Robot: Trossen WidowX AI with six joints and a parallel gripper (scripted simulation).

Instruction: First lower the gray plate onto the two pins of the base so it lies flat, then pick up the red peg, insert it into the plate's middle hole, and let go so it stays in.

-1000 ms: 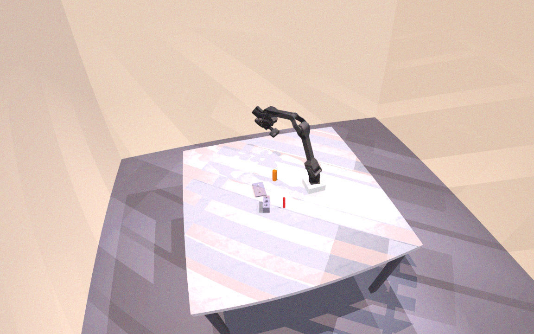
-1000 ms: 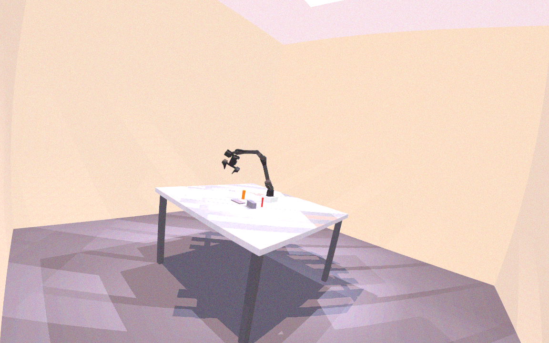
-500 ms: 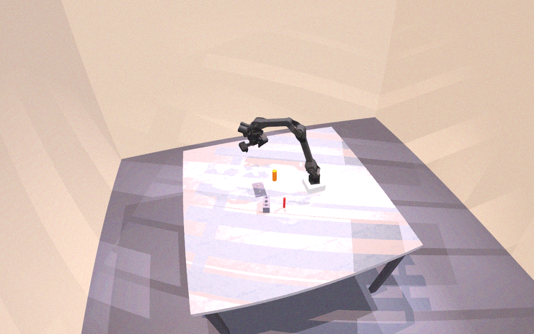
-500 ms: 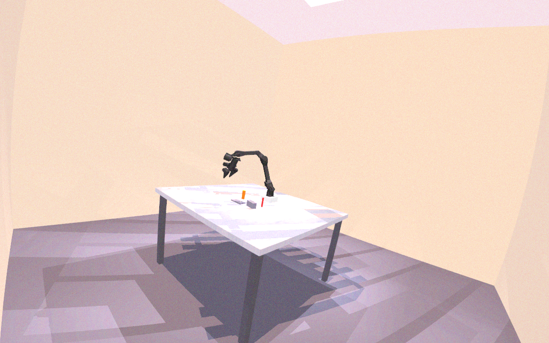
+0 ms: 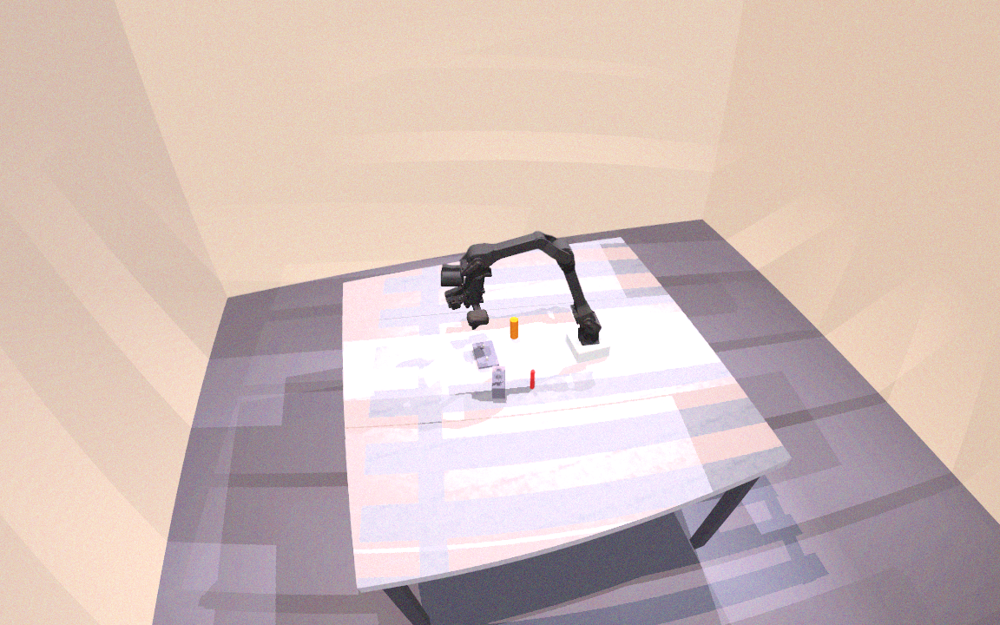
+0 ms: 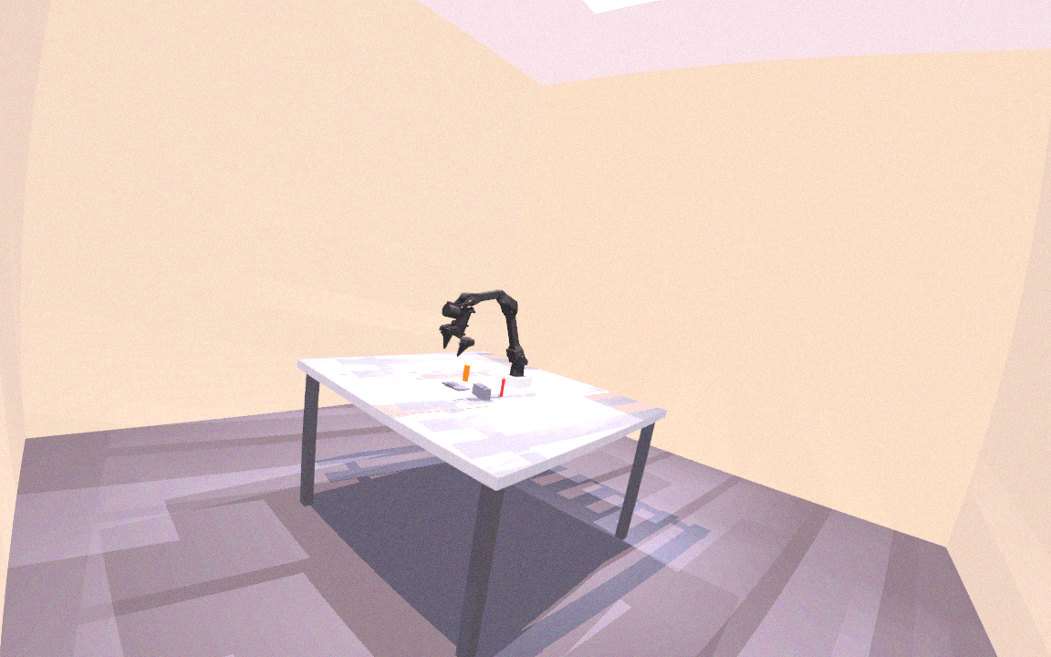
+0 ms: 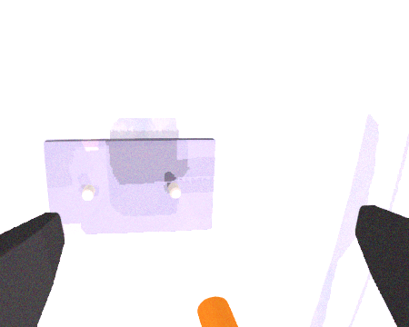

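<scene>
My gripper tip is now 80 mm past the gray plate, 170 mm to the right of it and 120 mm above it. Also, from my gripper tip: red peg (180 mm behind, 180 mm to the left, 110 mm below); then orange cylinder (150 mm behind, 60 mm to the right, 110 mm below); then base (40 mm behind, 20 mm to the left, 150 mm below).
</scene>
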